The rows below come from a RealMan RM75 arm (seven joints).
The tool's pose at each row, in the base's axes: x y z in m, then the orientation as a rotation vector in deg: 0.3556, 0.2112, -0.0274, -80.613, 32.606, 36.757; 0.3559, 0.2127, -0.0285, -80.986, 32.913, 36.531; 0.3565, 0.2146, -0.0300, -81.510, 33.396, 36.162; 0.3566, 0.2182, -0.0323, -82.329, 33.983, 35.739; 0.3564, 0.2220, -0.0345, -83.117, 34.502, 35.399; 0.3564, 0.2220, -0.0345, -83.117, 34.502, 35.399; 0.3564, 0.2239, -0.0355, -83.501, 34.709, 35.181; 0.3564, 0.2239, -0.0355, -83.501, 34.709, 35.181; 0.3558, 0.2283, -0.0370, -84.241, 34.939, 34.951; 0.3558, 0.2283, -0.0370, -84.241, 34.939, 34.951; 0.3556, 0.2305, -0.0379, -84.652, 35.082, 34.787; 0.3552, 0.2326, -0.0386, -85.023, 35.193, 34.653; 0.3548, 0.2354, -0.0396, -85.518, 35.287, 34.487; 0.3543, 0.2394, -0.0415, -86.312, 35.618, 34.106; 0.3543, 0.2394, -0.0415, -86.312, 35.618, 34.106
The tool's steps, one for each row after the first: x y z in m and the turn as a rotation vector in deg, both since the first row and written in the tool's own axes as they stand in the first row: 0.0011, 0.0006, 0.0014, -0.210, 0.453, 0.002; 0.0027, 0.0014, 0.0032, -0.482, 1.147, 0.004; 0.0046, 0.0031, 0.0065, -0.987, 2.045, 0.008; 0.0063, 0.0050, 0.0101, -1.504, 2.844, 0.030; 0.0063, 0.0050, 0.0101, -1.504, 2.844, 0.030; 0.0072, 0.0058, 0.0119, -1.745, 3.230, -0.022; 0.0072, 0.0058, 0.0119, -1.745, 3.230, -0.022; 0.0081, 0.0075, 0.0162, -2.298, 3.766, -0.097; 0.0081, 0.0075, 0.0162, -2.298, 3.766, -0.097; 0.0087, 0.0084, 0.0183, -2.591, 4.092, -0.153; 0.0091, 0.0093, 0.0204, -2.863, 4.367, -0.205; 0.0097, 0.0104, 0.0231, -3.237, 4.693, -0.298; 0.0110, 0.0123, 0.0269, -3.777, 5.389, -0.411; 0.0110, 0.0123, 0.0269, -3.777, 5.389, -0.411
